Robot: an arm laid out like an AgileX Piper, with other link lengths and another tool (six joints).
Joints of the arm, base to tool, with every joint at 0 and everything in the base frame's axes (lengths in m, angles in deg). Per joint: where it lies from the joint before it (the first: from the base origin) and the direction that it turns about. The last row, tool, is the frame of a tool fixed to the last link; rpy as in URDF.
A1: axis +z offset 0 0 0.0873
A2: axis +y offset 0 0 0
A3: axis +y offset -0.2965 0 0.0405
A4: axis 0.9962 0 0.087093 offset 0.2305 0 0.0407
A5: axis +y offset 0 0 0
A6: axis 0.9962 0 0.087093 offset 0.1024 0 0.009
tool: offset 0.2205 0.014 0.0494 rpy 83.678 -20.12 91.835
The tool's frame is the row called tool.
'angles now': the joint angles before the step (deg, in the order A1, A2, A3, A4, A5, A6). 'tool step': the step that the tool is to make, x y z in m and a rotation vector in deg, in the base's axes. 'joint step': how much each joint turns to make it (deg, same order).
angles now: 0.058, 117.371, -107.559, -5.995, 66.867, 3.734
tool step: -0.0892, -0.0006, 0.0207, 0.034, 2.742, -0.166
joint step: -0.059, -16.057, 18.853, 0.001, -0.044, 0.117
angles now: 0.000, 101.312, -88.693, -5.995, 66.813, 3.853
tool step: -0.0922, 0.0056, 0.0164, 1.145, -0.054, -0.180
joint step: -0.036, -18.052, 18.006, 1.157, -0.008, -0.009
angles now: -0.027, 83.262, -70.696, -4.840, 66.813, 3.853
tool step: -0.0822, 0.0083, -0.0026, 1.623, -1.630, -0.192
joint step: 0.013, -17.664, 16.042, 1.631, -0.007, 0.014
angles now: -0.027, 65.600, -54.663, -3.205, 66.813, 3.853
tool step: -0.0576, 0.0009, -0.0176, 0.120, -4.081, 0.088
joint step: 0.023, -16.707, 14.416, 0.105, -1.791, 0.025
